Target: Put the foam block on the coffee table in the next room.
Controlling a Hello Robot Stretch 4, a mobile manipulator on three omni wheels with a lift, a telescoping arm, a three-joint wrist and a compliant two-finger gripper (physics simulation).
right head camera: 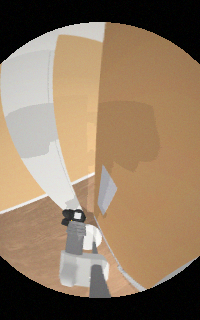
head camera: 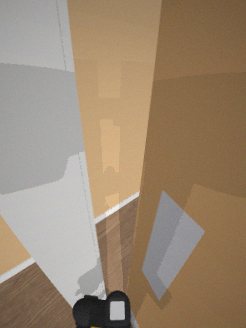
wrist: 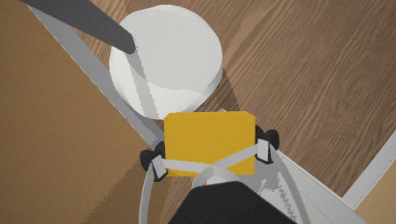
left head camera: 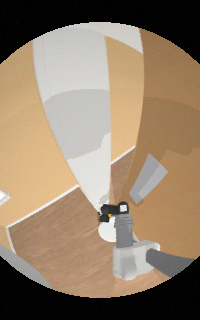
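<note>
The yellow foam block point(wrist: 210, 132) is held between the two fingers of my gripper point(wrist: 208, 145), with a black fingertip pressed against each side. In the wrist view the block is above the floor and partly overlaps the view of the white round base. In the left head view, the black gripper point(left head camera: 104, 215) with a bit of yellow shows low near the middle, in front of the white upright. In the head view, a sliver of yellow shows at the bottom edge under the black wrist parts. The coffee table does not show in these views.
A wide white upright point(head camera: 37, 150) point(left head camera: 75, 75) point(right head camera: 30, 85) stands close on the left. A brown-orange wall surface point(head camera: 215, 140) point(left head camera: 172, 130) point(right head camera: 145, 190) with a pale grey patch point(head camera: 167, 250) fills the right. Between them, a narrow strip shows wood floor point(head camera: 116, 240) and a farther wall point(head camera: 110, 45). My white base point(wrist: 170, 45) is beside the grey skirting.
</note>
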